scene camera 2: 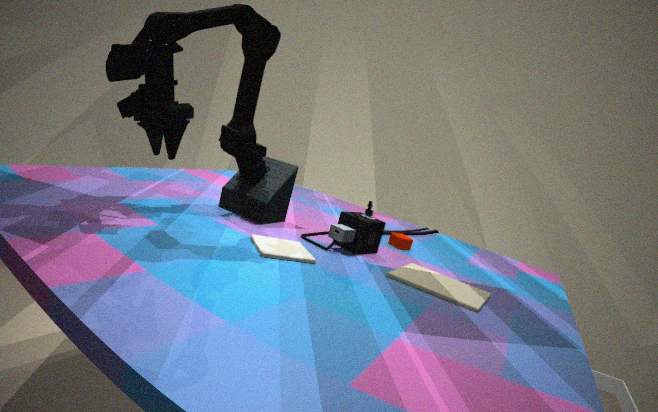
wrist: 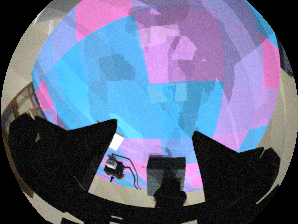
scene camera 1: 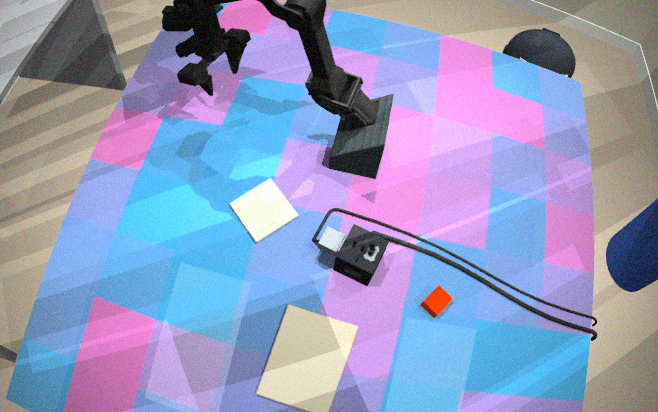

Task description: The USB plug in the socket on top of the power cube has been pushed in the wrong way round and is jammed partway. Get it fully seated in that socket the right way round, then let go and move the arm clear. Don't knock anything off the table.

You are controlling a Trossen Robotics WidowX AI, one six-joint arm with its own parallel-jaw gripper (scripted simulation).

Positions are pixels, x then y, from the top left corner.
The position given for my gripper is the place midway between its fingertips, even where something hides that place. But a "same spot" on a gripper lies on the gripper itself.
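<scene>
I can see my gripper in scene camera 1, in the wrist view, and in scene camera 2 (163, 157) as well. On my gripper, (wrist: 212, 183) and (scene camera 1: 234, 53) are the same spot.
</scene>
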